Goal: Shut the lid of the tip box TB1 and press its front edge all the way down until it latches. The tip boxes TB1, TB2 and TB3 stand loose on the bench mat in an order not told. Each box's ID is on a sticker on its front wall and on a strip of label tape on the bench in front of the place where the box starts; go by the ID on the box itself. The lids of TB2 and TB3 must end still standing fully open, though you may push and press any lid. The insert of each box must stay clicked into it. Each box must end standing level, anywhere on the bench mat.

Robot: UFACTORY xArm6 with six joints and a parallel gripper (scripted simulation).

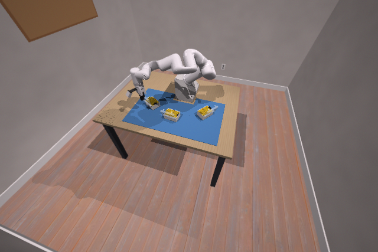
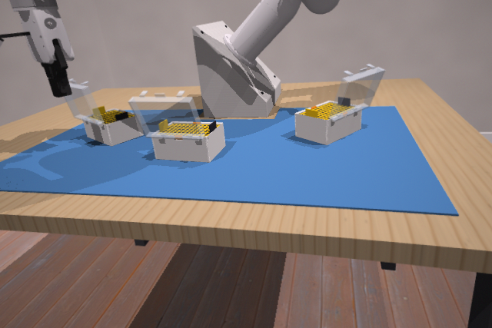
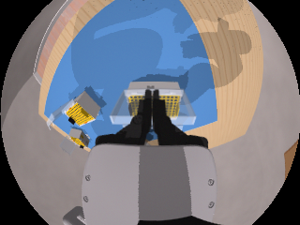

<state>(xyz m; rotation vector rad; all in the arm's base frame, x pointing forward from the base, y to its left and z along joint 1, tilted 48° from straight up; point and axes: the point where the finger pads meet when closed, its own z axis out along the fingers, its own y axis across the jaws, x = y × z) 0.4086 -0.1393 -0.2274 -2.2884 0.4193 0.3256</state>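
Now: the TB1 label tape strip 14 cm behind my hand, 6 cm to the left of it and 14 cm below it.
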